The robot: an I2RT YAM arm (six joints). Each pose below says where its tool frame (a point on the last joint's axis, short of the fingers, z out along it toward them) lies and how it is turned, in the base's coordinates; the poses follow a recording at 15 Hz.
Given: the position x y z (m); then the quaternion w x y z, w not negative.
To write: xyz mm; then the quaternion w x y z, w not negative. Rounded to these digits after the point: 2 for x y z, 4 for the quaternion.
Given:
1: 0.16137 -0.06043 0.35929 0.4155 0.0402 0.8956 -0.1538
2: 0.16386 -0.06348 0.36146 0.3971 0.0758 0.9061 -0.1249
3: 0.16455 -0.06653 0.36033 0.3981 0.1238 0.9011 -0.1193
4: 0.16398 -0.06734 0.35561 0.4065 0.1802 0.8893 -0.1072
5: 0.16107 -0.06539 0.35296 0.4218 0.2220 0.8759 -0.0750
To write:
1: 161.37 -60.43 359.29 0.4155 0.0402 0.8956 -0.1538
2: 163.86 -63.48 361.46 0.3971 0.0758 0.9061 -0.1249
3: 164.55 -66.53 360.33 0.3981 0.1238 0.9011 -0.1193
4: 163.98 -67.34 355.61 0.4065 0.1802 0.8893 -0.1072
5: 161.07 -65.39 352.96 0.4218 0.2220 0.8759 -0.0750
